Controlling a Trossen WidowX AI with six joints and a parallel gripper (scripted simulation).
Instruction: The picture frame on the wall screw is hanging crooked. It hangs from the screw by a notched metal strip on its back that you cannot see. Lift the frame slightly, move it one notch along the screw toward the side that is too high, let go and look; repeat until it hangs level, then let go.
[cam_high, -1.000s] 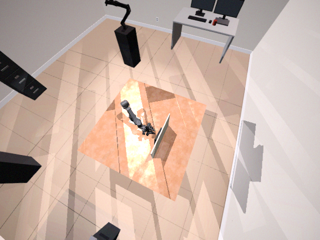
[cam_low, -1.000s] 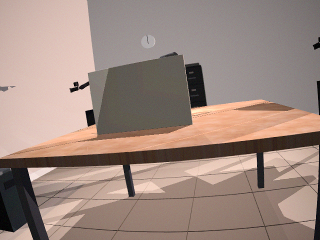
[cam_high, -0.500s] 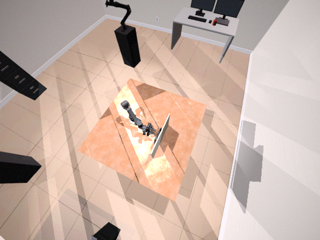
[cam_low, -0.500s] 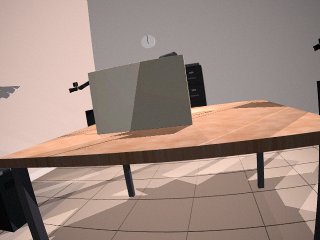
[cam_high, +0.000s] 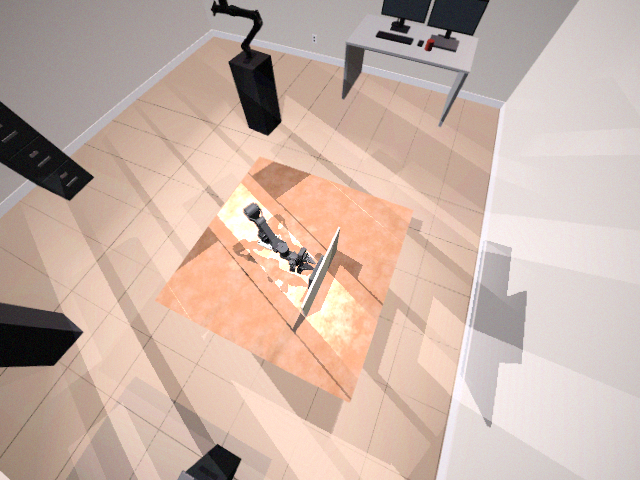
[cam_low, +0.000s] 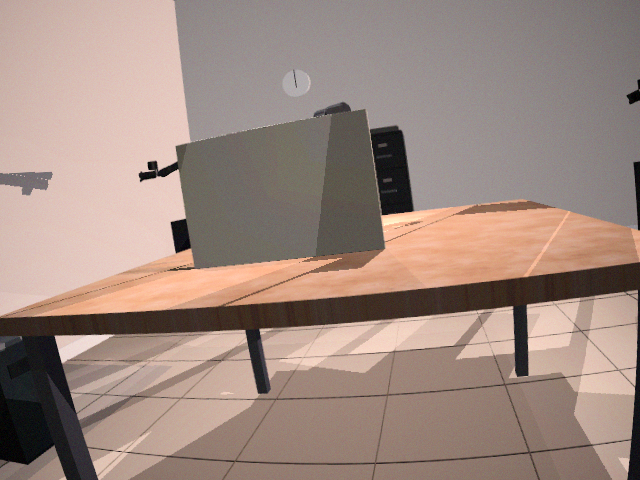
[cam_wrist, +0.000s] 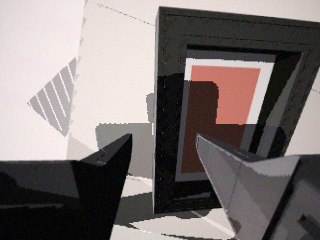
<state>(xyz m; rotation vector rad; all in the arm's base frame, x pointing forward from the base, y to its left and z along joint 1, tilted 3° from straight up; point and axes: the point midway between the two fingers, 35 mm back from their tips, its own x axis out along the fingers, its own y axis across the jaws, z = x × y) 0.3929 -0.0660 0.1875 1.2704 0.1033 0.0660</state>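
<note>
Now: the picture frame 5 cm below my gripper tip, 2 cm ahead of it and 1 cm to the right of it. From my gripper tip the other things lie so: wall panel: 7 cm below, 3 cm ahead.
</note>
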